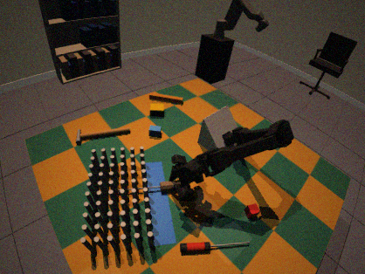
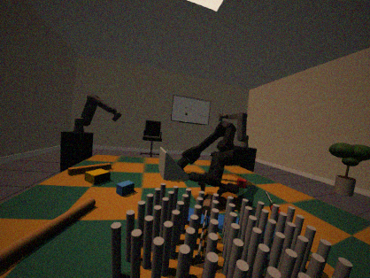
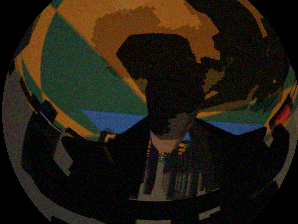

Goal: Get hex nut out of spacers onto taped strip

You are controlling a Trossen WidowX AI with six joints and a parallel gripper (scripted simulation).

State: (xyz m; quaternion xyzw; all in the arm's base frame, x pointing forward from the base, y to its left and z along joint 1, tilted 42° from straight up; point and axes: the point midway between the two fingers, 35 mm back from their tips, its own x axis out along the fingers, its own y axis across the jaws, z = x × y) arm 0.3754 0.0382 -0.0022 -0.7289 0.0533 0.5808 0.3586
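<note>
My gripper tip is now 70 mm short of the blue taped strip, 10 mm to the right of it and 10 mm above it. Round my gripper tip: red cube 170 mm behind, 300 mm to the left, 10 mm above; then thin hook tool 90 mm ahead, 50 mm to the right; then blue cube 150 mm behind, 300 mm to the right, 10 mm above.
</note>
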